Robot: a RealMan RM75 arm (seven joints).
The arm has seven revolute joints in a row. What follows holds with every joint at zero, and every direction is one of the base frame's. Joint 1 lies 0.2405 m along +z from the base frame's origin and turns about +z. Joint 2 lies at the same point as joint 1 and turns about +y. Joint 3 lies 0.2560 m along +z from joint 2 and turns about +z. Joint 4 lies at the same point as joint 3 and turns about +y. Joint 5 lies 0.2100 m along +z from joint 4 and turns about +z. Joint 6 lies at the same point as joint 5 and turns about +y. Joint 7 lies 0.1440 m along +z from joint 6 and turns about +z. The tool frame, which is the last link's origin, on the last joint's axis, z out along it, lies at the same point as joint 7; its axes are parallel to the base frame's.
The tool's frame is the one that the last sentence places.
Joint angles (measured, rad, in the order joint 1, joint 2, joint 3, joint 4, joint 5, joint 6, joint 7), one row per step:
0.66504 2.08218 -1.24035 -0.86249 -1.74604 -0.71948 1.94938
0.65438 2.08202 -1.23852 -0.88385 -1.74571 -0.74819 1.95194
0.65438 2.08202 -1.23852 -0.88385 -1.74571 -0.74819 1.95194
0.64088 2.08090 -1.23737 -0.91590 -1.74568 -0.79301 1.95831
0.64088 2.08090 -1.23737 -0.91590 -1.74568 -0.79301 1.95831
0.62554 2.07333 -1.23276 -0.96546 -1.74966 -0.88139 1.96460
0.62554 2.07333 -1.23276 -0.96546 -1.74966 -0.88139 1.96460
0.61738 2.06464 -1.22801 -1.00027 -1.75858 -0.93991 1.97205
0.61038 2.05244 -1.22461 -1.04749 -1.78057 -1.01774 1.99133
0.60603 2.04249 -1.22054 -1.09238 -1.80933 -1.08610 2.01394
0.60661 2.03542 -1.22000 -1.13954 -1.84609 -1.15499 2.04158
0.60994 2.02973 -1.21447 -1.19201 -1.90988 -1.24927 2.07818
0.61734 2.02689 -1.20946 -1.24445 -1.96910 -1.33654 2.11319
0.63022 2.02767 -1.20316 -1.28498 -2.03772 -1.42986 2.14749
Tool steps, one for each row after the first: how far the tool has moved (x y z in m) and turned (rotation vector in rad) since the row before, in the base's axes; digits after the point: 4 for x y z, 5 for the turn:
-0.0021 -0.0032 0.0017 -0.01307 0.00717 0.01591
0.0000 0.0000 0.0000 0.00000 0.00000 0.00000
-0.0042 -0.0049 0.0024 -0.02246 0.00968 0.02624
0.0000 0.0000 0.0000 0.00000 0.00000 0.00000
-0.0076 -0.0083 0.0050 -0.04660 0.00410 0.05507
0.0000 0.0000 0.0000 0.00000 0.00000 0.00000
-0.0045 -0.0051 0.0051 -0.02815 -0.00627 0.03649
-0.0060 -0.0070 0.0060 -0.04262 -0.01886 0.04532
-0.0049 -0.0064 0.0052 -0.03748 -0.02595 0.03591
-0.0062 -0.0068 0.0034 -0.04198 -0.03514 0.03566
-0.0036 -0.0092 0.0025 -0.05950 -0.06199 0.03037
-0.0045 -0.0083 0.0027 -0.05125 -0.06096 0.02555
-0.0016 -0.0084 0.0006 -0.05851 -0.07205 0.01134

